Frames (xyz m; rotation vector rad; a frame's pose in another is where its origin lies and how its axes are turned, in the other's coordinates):
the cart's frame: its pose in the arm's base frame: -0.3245 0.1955 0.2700 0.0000 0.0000 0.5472
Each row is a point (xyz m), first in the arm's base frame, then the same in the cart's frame.
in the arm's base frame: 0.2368 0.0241 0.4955
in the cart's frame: 0.3902 -0.4384 0.2255
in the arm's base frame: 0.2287 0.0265 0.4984
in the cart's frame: 0.3845 -0.4322 0.2284
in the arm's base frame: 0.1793 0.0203 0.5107
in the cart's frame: 0.3391 -0.4117 0.2407
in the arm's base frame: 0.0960 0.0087 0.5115
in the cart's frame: 0.2619 -0.3783 0.2415
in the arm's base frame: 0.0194 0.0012 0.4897
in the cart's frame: 0.1926 -0.3449 0.2197
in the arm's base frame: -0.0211 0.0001 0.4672
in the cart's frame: 0.1574 -0.3247 0.1972
